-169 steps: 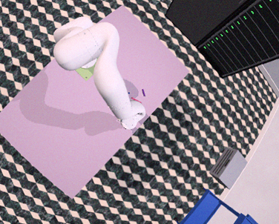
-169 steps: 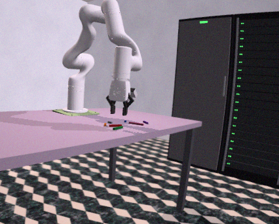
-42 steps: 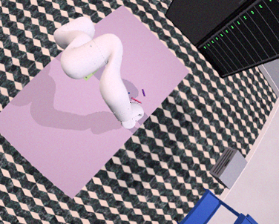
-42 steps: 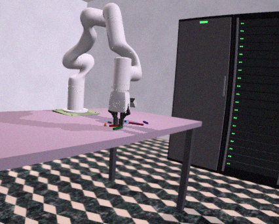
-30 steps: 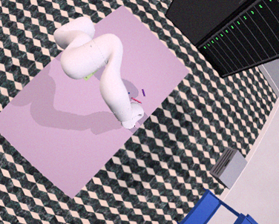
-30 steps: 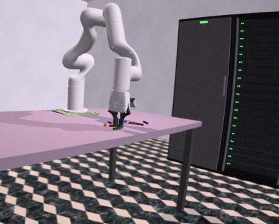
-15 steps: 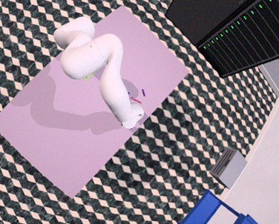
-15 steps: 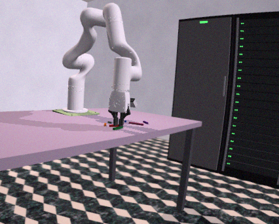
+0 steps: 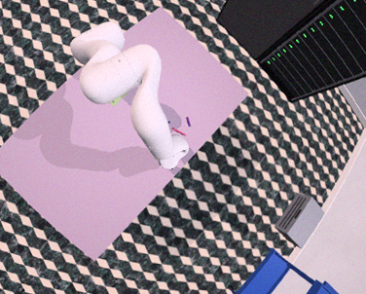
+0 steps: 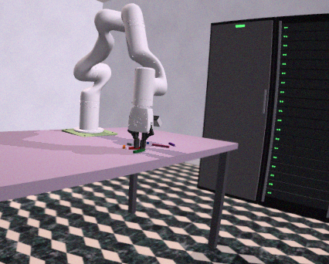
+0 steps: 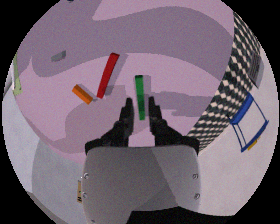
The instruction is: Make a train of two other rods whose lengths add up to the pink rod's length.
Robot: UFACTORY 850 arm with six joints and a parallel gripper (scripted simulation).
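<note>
My gripper is now 30 mm above the green rod. The rest, counted from my hand: grey rod (120 mm behind, 100 mm to the left, 30 mm below); red rod (50 mm behind, 40 mm to the left, 30 mm below); short orange rod (100 mm behind, 20 mm to the left, 30 mm below).
</note>
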